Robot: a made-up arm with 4 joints. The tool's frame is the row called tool.
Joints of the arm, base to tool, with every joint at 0 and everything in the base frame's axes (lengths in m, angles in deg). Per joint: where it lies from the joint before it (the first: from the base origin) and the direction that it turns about. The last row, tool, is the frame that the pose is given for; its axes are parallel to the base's.
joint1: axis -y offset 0 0 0.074
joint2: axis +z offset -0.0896 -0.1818 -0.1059
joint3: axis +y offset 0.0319 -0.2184 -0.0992
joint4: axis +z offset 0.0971 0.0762 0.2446
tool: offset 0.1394 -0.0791 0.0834
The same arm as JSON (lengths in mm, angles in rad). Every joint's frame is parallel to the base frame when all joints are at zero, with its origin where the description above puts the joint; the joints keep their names.
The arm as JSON. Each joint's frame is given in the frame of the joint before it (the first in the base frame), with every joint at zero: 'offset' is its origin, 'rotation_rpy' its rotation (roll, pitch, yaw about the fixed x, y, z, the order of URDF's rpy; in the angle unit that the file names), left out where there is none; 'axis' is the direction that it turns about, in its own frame. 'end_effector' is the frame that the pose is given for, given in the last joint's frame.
{"length_unit": "mm", "angle_unit": "rad", "chain": [
  {"id": "joint1", "offset": [0.0, 0.0, 74.0], "axis": [0.0, -1.0, 0.0]},
  {"id": "joint2", "offset": [-89.6, -181.8, -105.9], "axis": [0.0, 0.0, 1.0]},
  {"id": "joint3", "offset": [31.9, -218.4, -99.2], "axis": [0.0, 1.0, 0.0]},
  {"id": "joint4", "offset": [97.1, 76.2, 244.6], "axis": [0.0, 0.0, 1.0]}
], "end_effector": {"offset": [139.4, -79.1, 83.4]}}

